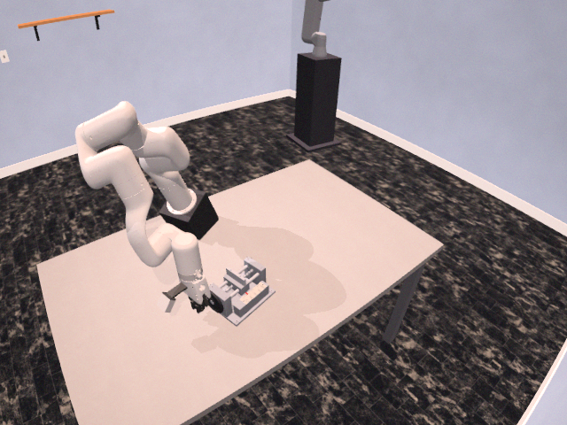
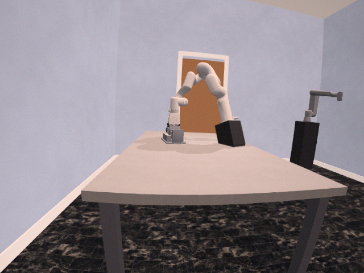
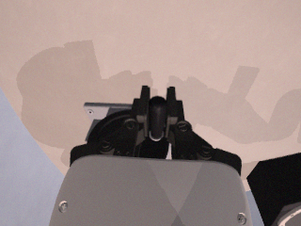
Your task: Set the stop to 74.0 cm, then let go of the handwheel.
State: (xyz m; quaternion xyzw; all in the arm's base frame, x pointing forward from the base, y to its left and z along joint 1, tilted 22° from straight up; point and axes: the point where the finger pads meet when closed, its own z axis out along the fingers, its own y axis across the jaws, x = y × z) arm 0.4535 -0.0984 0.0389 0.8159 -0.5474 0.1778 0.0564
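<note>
Right now the sliding stop block is 15 cm to the left of my hand, 2 cm above it and 1 cm behind it. From my hand the other things lie so: handwheel knob: 1 cm to the left; black handwheel: 3 cm to the left.
</note>
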